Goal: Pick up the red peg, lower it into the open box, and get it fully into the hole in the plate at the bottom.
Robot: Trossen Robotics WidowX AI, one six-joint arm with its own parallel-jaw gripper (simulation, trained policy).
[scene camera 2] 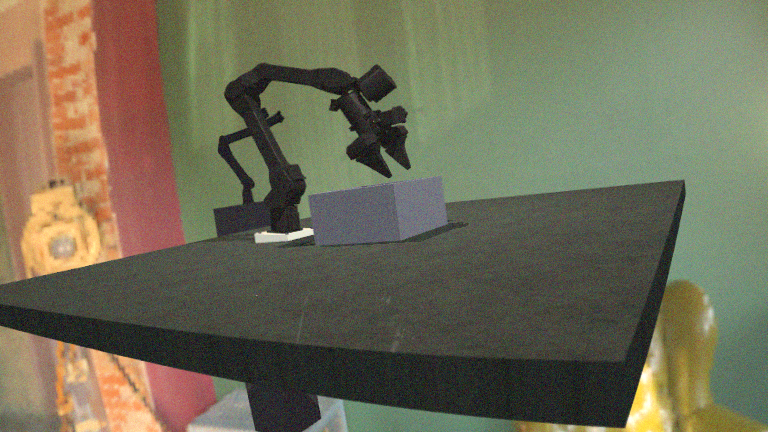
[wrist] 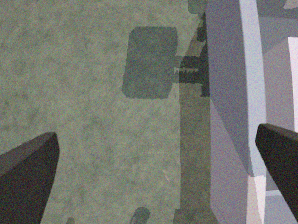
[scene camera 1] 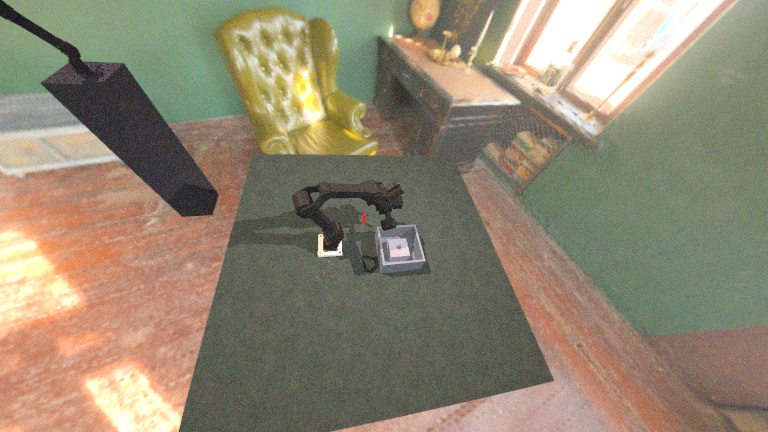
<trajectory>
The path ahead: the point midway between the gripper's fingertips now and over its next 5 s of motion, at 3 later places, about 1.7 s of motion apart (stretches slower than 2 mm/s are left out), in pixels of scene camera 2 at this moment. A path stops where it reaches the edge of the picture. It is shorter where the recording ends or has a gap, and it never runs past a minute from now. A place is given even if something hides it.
My gripper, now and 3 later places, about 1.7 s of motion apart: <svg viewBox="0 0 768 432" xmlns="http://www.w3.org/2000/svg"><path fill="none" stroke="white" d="M400 172L373 221L376 172L383 197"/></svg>
</trajectory>
